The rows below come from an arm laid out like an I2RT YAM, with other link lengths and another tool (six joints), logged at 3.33 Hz.
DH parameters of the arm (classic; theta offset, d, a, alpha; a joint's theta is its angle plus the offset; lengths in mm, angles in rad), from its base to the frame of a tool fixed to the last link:
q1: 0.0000 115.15 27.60 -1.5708
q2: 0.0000 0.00 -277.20 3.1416
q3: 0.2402 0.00 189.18 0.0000
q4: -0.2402 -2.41 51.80 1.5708
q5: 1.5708 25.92 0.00 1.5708
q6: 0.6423 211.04 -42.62 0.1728
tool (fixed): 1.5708 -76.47 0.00 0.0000
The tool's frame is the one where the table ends.
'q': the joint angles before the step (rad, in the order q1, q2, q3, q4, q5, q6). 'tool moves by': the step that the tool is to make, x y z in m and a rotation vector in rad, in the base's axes. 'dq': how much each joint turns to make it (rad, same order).
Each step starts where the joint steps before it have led.
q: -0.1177 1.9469 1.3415 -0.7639 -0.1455 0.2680
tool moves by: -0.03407 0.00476 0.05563 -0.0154 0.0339 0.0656
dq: 0.0000 -0.1355 0.1163 -0.2934 0.0072 -0.0687
